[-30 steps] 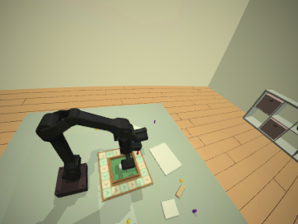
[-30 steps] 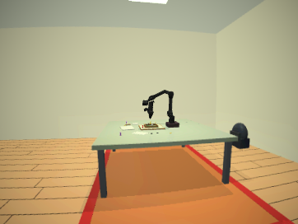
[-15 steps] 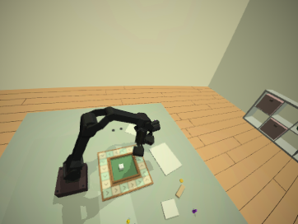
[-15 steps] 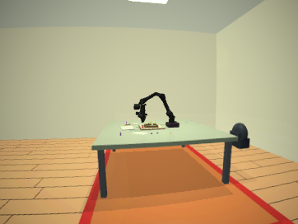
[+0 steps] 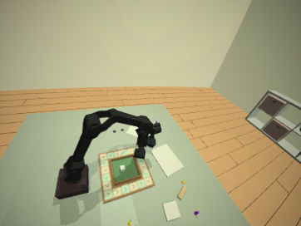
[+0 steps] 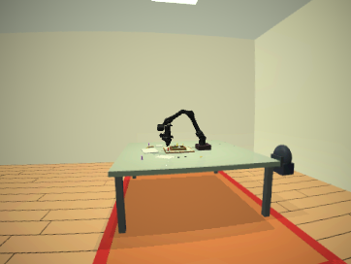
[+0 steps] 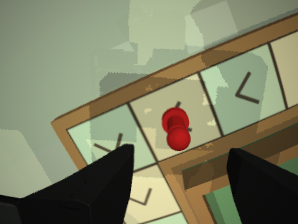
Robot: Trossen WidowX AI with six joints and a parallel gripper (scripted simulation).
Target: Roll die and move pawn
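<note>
My gripper tip is now 3 cm above the red pawn. The rest, counted from my gripper tip: white die (12 cm behind, 8 cm to the right, 3 cm below); then white sheet (19 cm ahead, 6 cm to the right, 5 cm below); then green dice tray (11 cm behind, 8 cm to the right, 5 cm below).
</note>
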